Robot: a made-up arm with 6 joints.
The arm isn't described. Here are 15 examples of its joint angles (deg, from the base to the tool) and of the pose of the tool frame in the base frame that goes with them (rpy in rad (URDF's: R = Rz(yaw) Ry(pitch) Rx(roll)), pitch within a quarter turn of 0, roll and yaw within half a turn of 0; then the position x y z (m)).
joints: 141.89 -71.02 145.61 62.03 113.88 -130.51
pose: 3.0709 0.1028 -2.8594 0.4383 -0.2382 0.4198
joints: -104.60 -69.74 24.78 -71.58 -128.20 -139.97
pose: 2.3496 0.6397 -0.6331 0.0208 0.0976 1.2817
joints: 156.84 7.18 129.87 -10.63 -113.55 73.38
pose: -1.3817 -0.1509 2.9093 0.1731 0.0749 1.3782
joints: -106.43 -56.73 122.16 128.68 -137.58 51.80
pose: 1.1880 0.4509 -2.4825 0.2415 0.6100 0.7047
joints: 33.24 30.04 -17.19 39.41 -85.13 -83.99
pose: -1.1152 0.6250 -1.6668 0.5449 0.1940 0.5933
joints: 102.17 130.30 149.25 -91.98 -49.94 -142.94
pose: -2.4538 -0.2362 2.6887 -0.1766 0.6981 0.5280
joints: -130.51 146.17 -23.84 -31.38 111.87 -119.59
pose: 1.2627 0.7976 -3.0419 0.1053 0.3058 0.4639
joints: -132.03 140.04 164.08 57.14 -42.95 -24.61
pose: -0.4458 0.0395 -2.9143 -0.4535 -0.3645 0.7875
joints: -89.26 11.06 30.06 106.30 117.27 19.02
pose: -2.0856 0.3953 0.4042 0.0318 -0.4659 1.2284
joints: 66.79 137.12 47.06 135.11 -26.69 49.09
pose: 2.2832 1.1057 0.3808 0.0290 0.3184 -0.0081
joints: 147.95 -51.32 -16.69 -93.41 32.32 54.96
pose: 1.0094 -0.4713 1.9399 -0.2601 0.1542 1.0166
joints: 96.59 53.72 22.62 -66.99 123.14 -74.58
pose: 2.5658 -0.5976 -0.2551 -0.0249 0.5561 0.4750
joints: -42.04 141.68 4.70 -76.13 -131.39 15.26
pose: -2.3460 -0.6219 0.3772 -0.2008 0.1921 0.2540
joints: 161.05 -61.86 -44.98 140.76 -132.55 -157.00
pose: 2.0377 -0.3572 0.1899 -0.2362 -0.0135 1.0959
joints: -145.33 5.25 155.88 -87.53 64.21 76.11
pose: 2.8998 -0.1805 1.7592 0.2099 0.1511 1.2900
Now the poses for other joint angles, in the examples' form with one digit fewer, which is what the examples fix.
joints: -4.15 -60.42 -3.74 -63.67 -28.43 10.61
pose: 0.492 -0.667 0.502 0.184 -0.070 1.171
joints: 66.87 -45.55 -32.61 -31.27 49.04 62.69
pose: -0.164 -0.888 0.497 0.243 0.245 0.921
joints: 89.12 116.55 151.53 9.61 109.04 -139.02
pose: -0.547 -0.615 -1.781 0.158 0.599 0.822
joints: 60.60 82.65 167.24 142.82 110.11 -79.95
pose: -1.684 0.426 1.730 0.010 0.244 1.151
